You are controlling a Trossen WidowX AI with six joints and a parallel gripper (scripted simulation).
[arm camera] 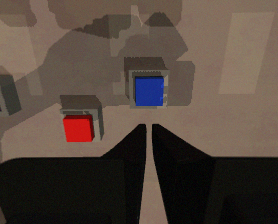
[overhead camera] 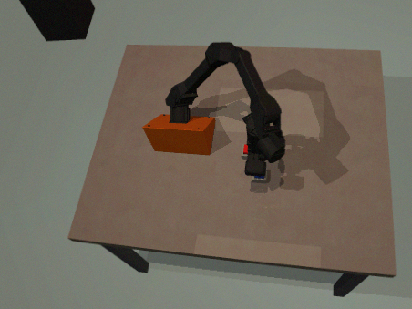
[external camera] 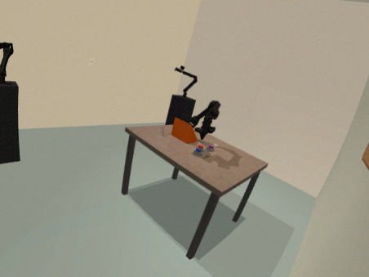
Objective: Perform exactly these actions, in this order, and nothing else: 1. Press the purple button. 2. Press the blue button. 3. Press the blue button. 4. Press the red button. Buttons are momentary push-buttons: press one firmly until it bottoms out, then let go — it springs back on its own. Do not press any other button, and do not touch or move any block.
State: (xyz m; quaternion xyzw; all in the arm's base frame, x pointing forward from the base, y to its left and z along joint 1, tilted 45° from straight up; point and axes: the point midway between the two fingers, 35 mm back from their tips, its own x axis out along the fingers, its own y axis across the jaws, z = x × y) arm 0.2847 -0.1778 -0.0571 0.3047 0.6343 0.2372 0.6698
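The red button is 40 mm behind my gripper tip, 90 mm to the left of it and 100 mm below it. From my gripper tip the other things lie so: small pale object: 20 mm behind, 330 mm to the left, 120 mm below; then purple button: 10 mm ahead, 200 mm to the left, 100 mm below; then blue button: 10 mm to the right, 90 mm below.
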